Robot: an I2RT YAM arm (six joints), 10 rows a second.
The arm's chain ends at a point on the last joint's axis. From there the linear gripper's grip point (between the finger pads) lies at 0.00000 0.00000 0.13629 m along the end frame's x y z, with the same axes.
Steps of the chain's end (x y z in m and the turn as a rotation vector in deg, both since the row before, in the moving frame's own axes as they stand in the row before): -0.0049 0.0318 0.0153 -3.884 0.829 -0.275; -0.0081 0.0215 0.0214 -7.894 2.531 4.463; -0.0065 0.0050 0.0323 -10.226 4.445 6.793; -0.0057 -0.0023 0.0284 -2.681 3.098 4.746; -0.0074 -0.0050 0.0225 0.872 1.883 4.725; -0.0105 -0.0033 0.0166 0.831 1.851 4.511; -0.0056 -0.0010 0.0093 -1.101 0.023 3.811; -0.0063 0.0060 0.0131 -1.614 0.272 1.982; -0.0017 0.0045 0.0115 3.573 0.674 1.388
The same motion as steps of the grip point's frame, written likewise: -0.0029 0.0410 0.0150 -3.884 0.829 -0.275; -0.0028 0.0404 0.0200 -7.894 2.531 4.463; 0.0025 0.0297 0.0297 -10.226 4.445 6.793; 0.0014 0.0044 0.0281 -2.681 3.098 4.746; -0.0028 -0.0069 0.0224 0.872 1.883 4.725; -0.0060 -0.0051 0.0165 0.831 1.851 4.511; -0.0056 0.0016 0.0093 -1.101 0.023 3.811; -0.0057 0.0098 0.0130 -1.614 0.272 1.982; 0.0000 -0.0040 0.0112 3.573 0.674 1.388
